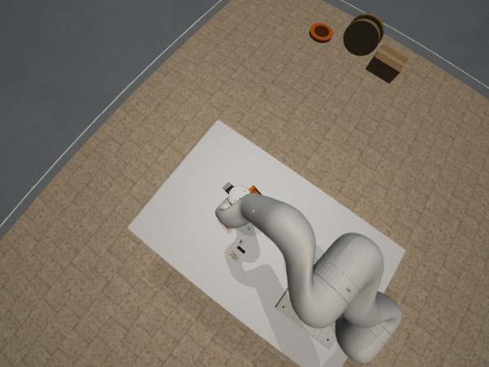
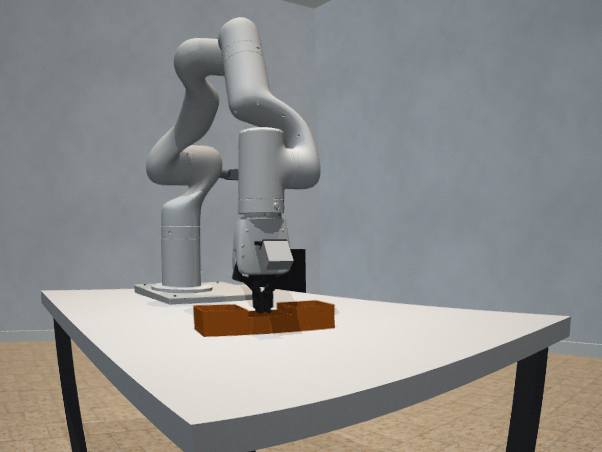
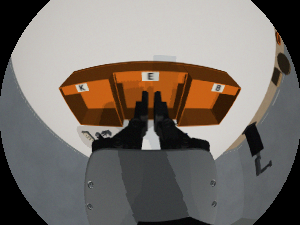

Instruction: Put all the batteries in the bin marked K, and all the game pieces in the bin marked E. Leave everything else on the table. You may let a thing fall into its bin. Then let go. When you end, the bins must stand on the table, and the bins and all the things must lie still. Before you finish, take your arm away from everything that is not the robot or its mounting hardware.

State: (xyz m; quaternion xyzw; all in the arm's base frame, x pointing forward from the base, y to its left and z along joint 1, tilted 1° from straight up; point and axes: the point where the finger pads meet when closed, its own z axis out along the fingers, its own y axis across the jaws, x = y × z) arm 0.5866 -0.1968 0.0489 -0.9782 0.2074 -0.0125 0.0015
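Now: hand 3 cm above the bin. Round my hand: blue battery 17 cm behind, 1 cm to the right, 5 cm below; then black battery 10 cm behind, 20 cm to the left, 5 cm below.
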